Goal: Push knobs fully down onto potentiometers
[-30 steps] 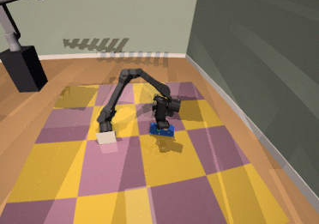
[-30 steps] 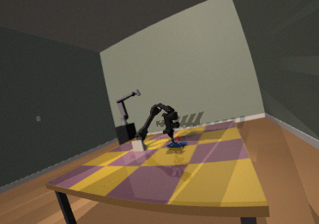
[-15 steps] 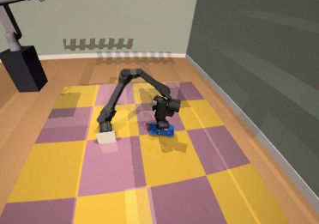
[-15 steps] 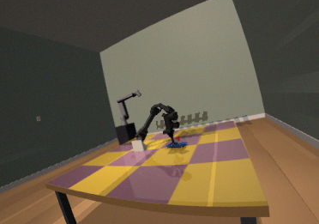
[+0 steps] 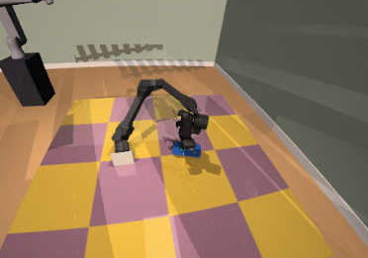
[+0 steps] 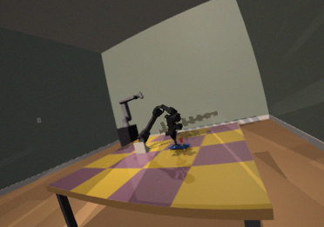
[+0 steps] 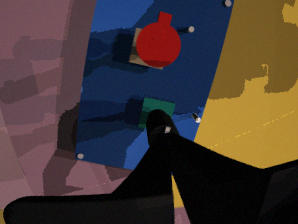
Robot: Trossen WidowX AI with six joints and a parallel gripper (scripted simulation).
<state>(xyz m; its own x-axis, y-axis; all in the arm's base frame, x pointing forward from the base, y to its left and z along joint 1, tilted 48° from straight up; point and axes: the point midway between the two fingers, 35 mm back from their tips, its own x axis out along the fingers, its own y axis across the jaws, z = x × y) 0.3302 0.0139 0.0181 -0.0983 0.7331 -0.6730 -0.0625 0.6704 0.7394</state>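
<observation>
Now: the black knob 10 mm below my gripper tip. Round my gripper tip: red knob: 50 mm ahead.
</observation>
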